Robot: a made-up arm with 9 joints. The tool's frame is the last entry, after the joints.
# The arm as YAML. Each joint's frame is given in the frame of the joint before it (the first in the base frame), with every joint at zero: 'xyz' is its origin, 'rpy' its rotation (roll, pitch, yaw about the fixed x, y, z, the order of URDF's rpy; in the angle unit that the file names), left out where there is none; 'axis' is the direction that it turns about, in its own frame. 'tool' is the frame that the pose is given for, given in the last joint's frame.
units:
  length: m
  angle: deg
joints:
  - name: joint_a
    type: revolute
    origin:
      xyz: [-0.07, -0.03, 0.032]
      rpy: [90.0, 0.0, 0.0]
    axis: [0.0, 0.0, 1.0]
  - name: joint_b
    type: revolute
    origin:
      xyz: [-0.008, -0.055, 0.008]
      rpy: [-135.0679, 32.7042, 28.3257]
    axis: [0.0, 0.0, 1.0]
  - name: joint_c
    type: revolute
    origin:
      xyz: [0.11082, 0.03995, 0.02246]
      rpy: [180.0, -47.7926, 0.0]
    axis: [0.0, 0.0, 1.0]
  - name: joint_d
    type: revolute
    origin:
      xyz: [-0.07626, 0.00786, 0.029]
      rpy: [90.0, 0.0, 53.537]
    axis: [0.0, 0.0, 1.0]
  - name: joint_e
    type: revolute
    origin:
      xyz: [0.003, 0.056, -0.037]
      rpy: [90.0, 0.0, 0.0]
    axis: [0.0, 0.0, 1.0]
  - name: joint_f
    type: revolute
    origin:
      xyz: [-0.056, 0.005, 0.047]
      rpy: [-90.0, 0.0, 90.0]
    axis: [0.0, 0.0, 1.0]
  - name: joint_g
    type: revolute
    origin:
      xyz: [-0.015, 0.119, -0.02]
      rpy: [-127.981, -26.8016, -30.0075]
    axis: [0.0, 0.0, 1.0]
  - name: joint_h
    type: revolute
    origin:
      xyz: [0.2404, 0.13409, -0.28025]
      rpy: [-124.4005, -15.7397, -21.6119]
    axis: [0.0, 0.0, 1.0]
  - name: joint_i
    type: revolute
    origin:
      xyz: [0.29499, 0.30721, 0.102]
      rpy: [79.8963, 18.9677, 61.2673]
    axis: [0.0, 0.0, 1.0]
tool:
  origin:
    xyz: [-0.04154, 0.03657, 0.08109]
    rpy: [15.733, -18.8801, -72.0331]
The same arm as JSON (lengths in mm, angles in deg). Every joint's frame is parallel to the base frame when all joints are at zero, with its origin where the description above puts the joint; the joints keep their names.
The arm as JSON. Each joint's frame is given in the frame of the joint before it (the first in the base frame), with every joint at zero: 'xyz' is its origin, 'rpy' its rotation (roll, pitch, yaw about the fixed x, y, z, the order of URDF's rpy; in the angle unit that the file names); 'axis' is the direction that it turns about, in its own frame. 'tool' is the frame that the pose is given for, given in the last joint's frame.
{
  "units": {
    "length": "mm",
    "angle": "deg"
  },
  "joints": [
    {
      "name": "joint_a",
      "type": "revolute",
      "origin": {
        "xyz": [
          -70.0,
          -30.0,
          32.0
        ],
        "rpy": [
          0.0,
          0.0,
          0.0
        ]
      },
      "axis": [
        0.0,
        -1.0,
        0.0
      ]
    },
    {
      "name": "joint_b",
      "type": "revolute",
      "origin": {
        "xyz": [
          -8.0,
          -8.0,
          -55.0
        ],
        "rpy": [
          0.0,
          0.0,
          0.0
        ]
      },
      "axis": [
        -0.671817,
        0.595715,
        0.440211
      ]
    },
    {
      "name": "joint_c",
      "type": "revolute",
      "origin": {
        "xyz": [
          67.0,
          97.0,
          22.0
        ],
        "rpy": [
          0.0,
          0.0,
          0.0
        ]
      },
      "axis": [
        1.0,
        0.0,
        0.0
      ]
    },
    {
      "name": "joint_d",
      "type": "revolute",
      "origin": {
        "xyz": [
          29.0,
          -66.0,
          -39.0
        ],
        "rpy": [
          0.0,
          0.0,
          0.0
        ]
      },
      "axis": [
        0.0,
        1.0,
        0.0
      ]
    },
    {
      "name": "joint_e",
      "type": "revolute",
      "origin": {
        "xyz": [
          56.0,
          -37.0,
          3.0
        ],
        "rpy": [
          0.0,
          0.0,
          0.0
        ]
      },
      "axis": [
        -1.0,
        0.0,
        0.0
      ]
    },
    {
      "name": "joint_f",
      "type": "revolute",
      "origin": {
        "xyz": [
          -47.0,
          5.0,
          -56.0
        ],
        "rpy": [
          0.0,
          0.0,
          0.0
        ]
      },
      "axis": [
        0.0,
        0.0,
        -1.0
      ]
    },
    {
      "name": "joint_g",
      "type": "revolute",
      "origin": {
        "xyz": [
          119.0,
          -15.0,
          20.0
        ],
        "rpy": [
          0.0,
          0.0,
          0.0
        ]
      },
      "axis": [
        0.543789,
        0.634488,
        0.549289
      ]
    },
    {
      "name": "joint_h",
      "type": "revolute",
      "origin": {
        "xyz": [
          -355.0,
          8.0,
          -168.0
        ],
        "rpy": [
          0.0,
          0.0,
          0.0
        ]
      },
      "axis": [
        -1.0,
        0.0,
        0.0
      ]
    },
    {
      "name": "joint_i",
      "type": "revolute",
      "origin": {
        "xyz": [
          -102.0,
          100.0,
          -414.0
        ],
        "rpy": [
          0.0,
          0.0,
          0.0
        ]
      },
      "axis": [
        -0.165904,
        0.982626,
        -0.083202
      ]
    }
  ],
  "tool": {
    "origin": {
      "xyz": [
        -61.0,
        74.0,
        21.0
      ],
      "rpy": [
        -78.94,
        1.1,
        28.44
      ]
    }
  }
}

